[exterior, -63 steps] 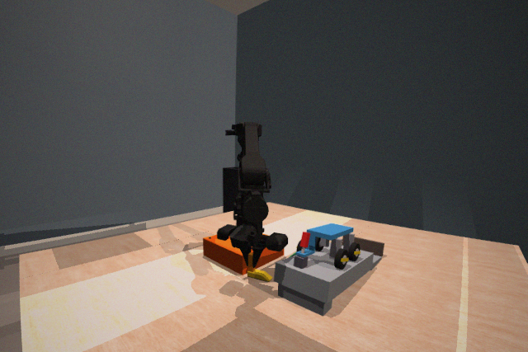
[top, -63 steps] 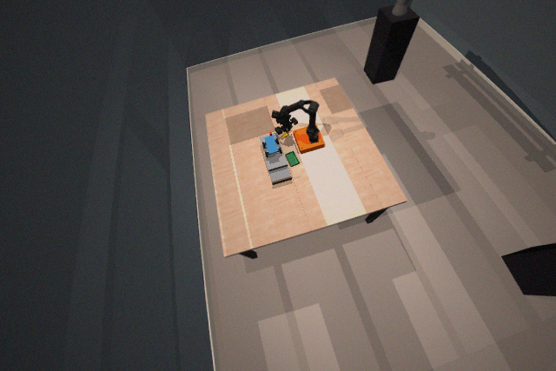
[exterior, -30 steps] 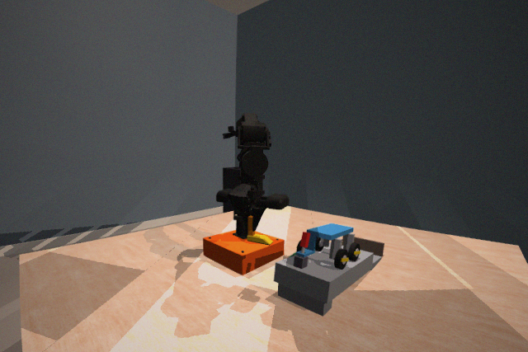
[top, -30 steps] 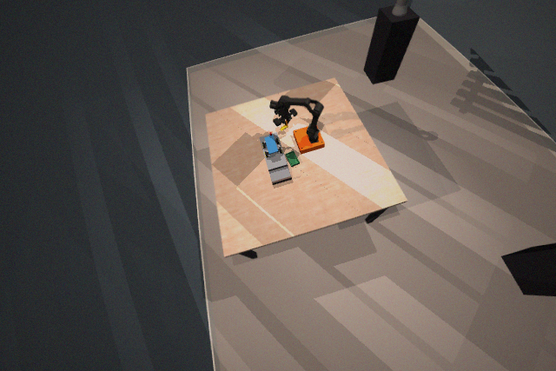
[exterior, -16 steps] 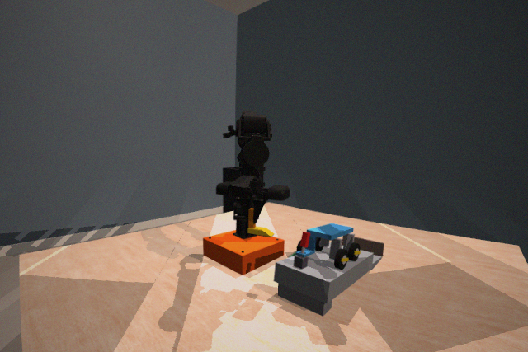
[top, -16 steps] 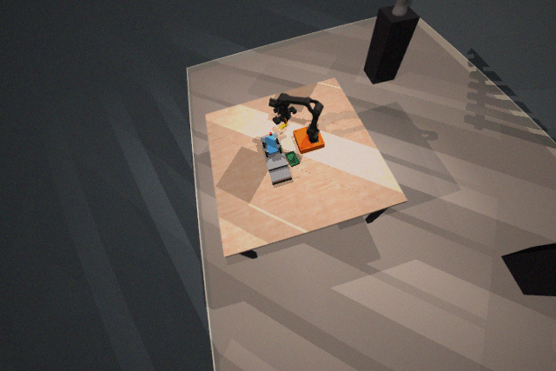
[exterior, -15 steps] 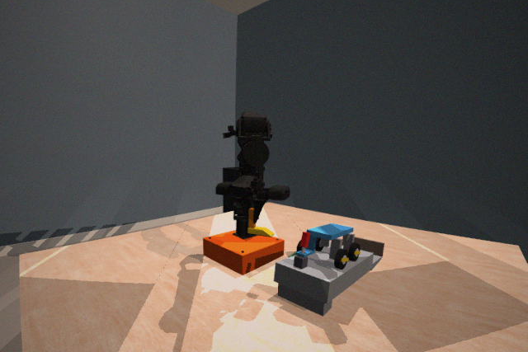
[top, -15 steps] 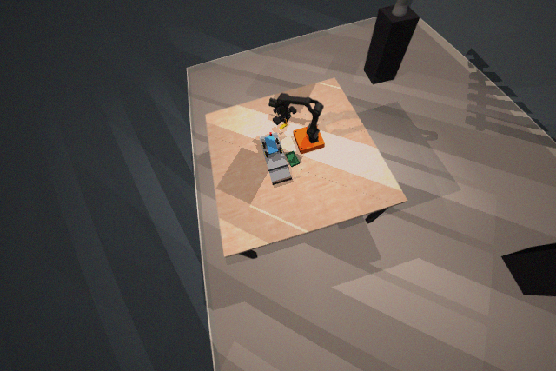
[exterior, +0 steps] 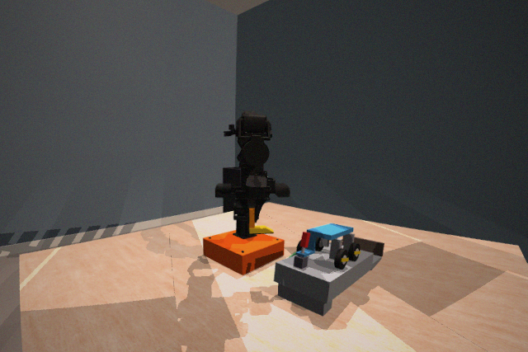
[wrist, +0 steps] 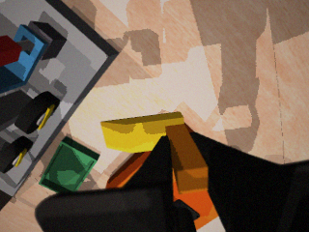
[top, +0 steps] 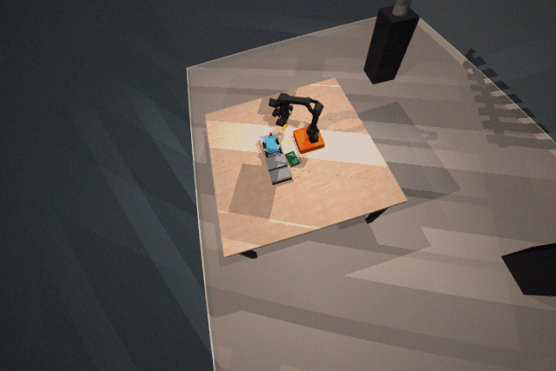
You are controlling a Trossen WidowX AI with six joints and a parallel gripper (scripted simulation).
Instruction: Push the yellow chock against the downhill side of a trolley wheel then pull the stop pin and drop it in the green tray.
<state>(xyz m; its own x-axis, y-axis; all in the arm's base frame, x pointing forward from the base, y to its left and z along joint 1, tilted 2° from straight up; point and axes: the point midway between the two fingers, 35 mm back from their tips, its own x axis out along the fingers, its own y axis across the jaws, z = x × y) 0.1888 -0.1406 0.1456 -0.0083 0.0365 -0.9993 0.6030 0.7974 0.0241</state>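
Now: the yellow chock 10 mm ahead of my gripper tip, 20 mm to the left of it and 10 mm below it. Round my gripper tip: red-headed stop pin 130 mm ahead, 50 mm to the left, 50 mm below; blue-topped trolley 150 mm ahead, 150 mm to the left, 60 mm below; grey ramp 150 mm ahead, 150 mm to the left, 130 mm below.
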